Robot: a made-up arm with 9 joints. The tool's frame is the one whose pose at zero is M. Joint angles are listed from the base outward.
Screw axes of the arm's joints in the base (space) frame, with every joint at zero. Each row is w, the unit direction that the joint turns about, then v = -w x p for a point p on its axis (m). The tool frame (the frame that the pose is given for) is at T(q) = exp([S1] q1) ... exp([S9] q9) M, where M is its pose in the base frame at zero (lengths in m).
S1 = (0, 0, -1, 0, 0, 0)
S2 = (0, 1, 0, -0.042, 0, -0.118)
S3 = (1, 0, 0, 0, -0.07, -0.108)
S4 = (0, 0, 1, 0.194, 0.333, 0)
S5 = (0, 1, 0, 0.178, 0, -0.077)
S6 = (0, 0, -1, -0.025, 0.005, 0)
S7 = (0, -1, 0, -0.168, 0, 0.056)
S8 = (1, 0, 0, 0, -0.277, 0.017)
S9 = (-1, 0, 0, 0, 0.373, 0.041)
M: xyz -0.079 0.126 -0.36 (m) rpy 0 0 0 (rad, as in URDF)
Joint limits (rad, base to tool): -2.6..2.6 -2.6..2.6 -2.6..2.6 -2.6..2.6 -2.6..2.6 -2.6..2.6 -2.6..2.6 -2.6..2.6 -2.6..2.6
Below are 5 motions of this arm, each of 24 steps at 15 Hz.
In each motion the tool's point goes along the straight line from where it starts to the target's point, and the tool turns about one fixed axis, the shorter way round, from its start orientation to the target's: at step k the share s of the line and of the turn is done. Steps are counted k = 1, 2, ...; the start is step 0. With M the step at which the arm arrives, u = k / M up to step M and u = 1 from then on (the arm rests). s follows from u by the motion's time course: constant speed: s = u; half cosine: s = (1 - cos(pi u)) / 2; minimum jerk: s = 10 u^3 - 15 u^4 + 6 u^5.
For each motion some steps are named. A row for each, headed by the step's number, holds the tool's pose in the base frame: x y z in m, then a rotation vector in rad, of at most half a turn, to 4 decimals.
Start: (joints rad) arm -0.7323 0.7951 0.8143 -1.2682 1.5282 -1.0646 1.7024 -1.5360 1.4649
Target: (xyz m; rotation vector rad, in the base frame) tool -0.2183 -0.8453 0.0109 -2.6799 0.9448 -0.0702
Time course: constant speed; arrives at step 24
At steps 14, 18, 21, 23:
14: -0.4305 -0.6123 -0.0638 -2.3839 1.2377 0.1226
18: -0.3456 -0.7055 -0.0339 -2.5072 1.1268 0.0474
21: -0.2819 -0.7754 -0.0115 -2.5955 1.0382 -0.0107
23: -0.2395 -0.8220 0.0034 -2.6522 0.9765 -0.0502

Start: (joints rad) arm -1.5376 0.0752 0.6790 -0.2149 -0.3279 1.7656 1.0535 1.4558 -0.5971
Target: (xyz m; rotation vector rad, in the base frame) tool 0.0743 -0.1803 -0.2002 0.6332 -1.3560 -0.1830
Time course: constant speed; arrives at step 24
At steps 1, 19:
1: -0.0879 -0.0237 -0.1923 1.7490 -0.7934 0.0498
19: 0.0390 -0.1463 -0.1985 0.8882 -1.2626 -0.1364

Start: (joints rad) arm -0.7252 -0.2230 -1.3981 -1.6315 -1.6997 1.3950 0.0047 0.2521 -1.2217
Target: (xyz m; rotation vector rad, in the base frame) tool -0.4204 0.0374 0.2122 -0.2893 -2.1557 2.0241
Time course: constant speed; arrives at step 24
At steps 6, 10, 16, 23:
6: -0.3947 -0.1777 0.1254 -0.1804 2.1585 -1.7374
10: -0.4004 -0.1299 0.1447 -0.0821 2.2230 -1.8532
16: -0.4090 -0.0582 0.1736 0.0792 2.3097 -2.0266
23: -0.4190 0.0255 0.2074 -0.2653 -2.1878 2.0368

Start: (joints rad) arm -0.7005 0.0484 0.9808 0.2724 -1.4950 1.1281 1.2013 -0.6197 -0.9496
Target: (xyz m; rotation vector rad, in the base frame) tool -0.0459 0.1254 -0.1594 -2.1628 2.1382 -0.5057
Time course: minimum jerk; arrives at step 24
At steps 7, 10, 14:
7: 0.0049 0.0808 -0.1176 1.4613 -1.4302 -1.4720
10: -0.0067 0.0910 -0.1272 1.7190 -1.6873 -1.1181
14: -0.0251 0.1072 -0.1423 2.0440 -2.0135 -0.4294

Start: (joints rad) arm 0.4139 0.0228 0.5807 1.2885 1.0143 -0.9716 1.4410 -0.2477 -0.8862
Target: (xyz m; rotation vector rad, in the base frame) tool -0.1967 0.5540 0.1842 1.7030 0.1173 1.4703
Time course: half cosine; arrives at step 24
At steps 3, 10, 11, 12, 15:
3: 0.0129 0.5342 -0.0457 1.9151 -0.0383 1.4876
10: -0.0595 0.5411 0.0337 1.8422 0.0168 1.4833
11: -0.0735 0.5424 0.0491 1.8280 0.0273 1.4822
12: -0.0877 0.5437 0.0647 1.8137 0.0379 1.4811
15: -0.1294 0.5477 0.1104 1.7714 0.0687 1.4774

